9 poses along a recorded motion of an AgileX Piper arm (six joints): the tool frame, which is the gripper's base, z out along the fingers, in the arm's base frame.
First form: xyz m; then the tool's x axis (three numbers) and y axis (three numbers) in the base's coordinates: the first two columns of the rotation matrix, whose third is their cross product.
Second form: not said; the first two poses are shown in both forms.
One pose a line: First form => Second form
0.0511 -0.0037 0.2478 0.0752 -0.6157 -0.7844 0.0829 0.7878 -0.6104 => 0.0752 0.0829 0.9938; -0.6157 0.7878 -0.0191; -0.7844 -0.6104 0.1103; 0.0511 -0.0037 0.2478
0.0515 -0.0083 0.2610 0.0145 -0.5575 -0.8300 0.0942 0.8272 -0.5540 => 0.0145 0.0942 0.9954; -0.5575 0.8272 -0.0702; -0.8300 -0.5540 0.0645; 0.0515 -0.0083 0.2610
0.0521 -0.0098 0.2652 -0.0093 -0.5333 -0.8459 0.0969 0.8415 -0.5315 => -0.0093 0.0969 0.9953; -0.5333 0.8415 -0.0869; -0.8459 -0.5315 0.0439; 0.0521 -0.0098 0.2652
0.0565 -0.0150 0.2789 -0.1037 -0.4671 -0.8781 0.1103 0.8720 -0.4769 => -0.1037 0.1103 0.9885; -0.4671 0.8720 -0.1463; -0.8781 -0.4769 -0.0389; 0.0565 -0.0150 0.2789
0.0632 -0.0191 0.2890 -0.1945 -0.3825 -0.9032 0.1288 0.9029 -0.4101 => -0.1945 0.1288 0.9724; -0.3825 0.9029 -0.1961; -0.9032 -0.4101 -0.1263; 0.0632 -0.0191 0.2890
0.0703 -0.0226 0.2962 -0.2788 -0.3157 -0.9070 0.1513 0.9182 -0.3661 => -0.2788 0.1513 0.9484; -0.3157 0.9182 -0.2393; -0.9070 -0.3661 -0.2082; 0.0703 -0.0226 0.2962
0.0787 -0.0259 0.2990 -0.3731 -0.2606 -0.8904 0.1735 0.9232 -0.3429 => -0.3731 0.1735 0.9114; -0.2606 0.9232 -0.2824; -0.8904 -0.3429 -0.2992; 0.0787 -0.0259 0.2990
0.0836 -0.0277 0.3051 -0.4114 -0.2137 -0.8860 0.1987 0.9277 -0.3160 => -0.4114 0.1987 0.8895; -0.2137 0.9277 -0.3061; -0.8860 -0.3160 -0.3392; 0.0836 -0.0277 0.3051
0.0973 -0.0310 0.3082 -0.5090 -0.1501 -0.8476 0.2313 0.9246 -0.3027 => -0.5090 0.2313 0.8291; -0.1501 0.9246 -0.3501; -0.8476 -0.3027 -0.4359; 0.0973 -0.0310 0.3082
